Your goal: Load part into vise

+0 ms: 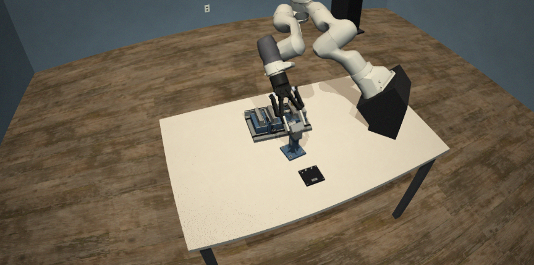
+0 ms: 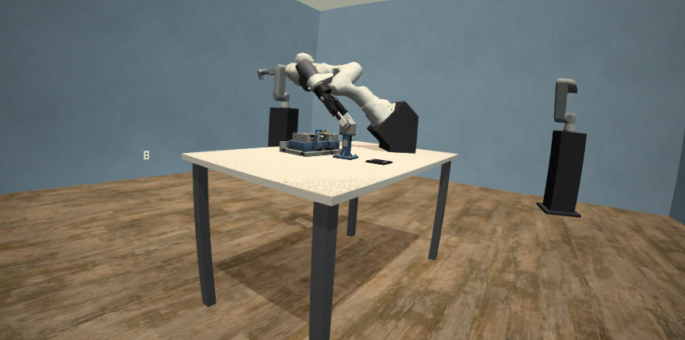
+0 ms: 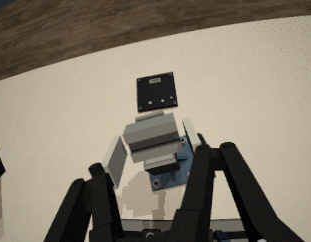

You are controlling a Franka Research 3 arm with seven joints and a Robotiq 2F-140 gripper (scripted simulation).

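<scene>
Right now the part is 1 cm to the left of my hand and 1 cm below it. Round my hand: black infeed plate (18 cm to the left, 17 cm below, 3 cm ahead); then vise (17 cm to the right, 13 cm below, 5 cm behind); then air cylinder (14 cm to the right, 14 cm behind, 10 cm below).
</scene>
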